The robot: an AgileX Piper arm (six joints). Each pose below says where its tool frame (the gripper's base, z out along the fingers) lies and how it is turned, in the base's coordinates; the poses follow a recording.
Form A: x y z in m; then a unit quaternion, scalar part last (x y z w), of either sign.
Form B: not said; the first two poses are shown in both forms.
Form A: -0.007 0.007 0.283 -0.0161 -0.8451 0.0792 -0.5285
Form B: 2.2 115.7 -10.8 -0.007 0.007 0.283
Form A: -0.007 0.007 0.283 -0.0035 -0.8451 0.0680 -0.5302
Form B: 0.5 115.6 -9.3 -0.007 0.007 0.283
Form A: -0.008 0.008 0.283 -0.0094 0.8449 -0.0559 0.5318
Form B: -1.3 115.5 -7.6 -0.008 0.008 0.283
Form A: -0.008 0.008 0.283 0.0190 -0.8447 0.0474 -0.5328
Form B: -2.6 115.4 -6.5 -0.008 0.008 0.283
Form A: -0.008 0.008 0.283 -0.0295 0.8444 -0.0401 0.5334
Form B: -4.0 115.3 -5.5 -0.008 0.008 0.283
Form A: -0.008 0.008 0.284 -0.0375 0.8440 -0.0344 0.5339
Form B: -5.1 115.3 -4.7 -0.008 0.008 0.284
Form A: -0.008 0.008 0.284 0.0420 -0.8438 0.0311 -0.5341
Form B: -5.7 115.2 -4.2 -0.008 0.008 0.284
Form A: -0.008 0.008 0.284 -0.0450 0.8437 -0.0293 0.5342
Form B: -6.1 115.2 -4.0 -0.008 0.008 0.284
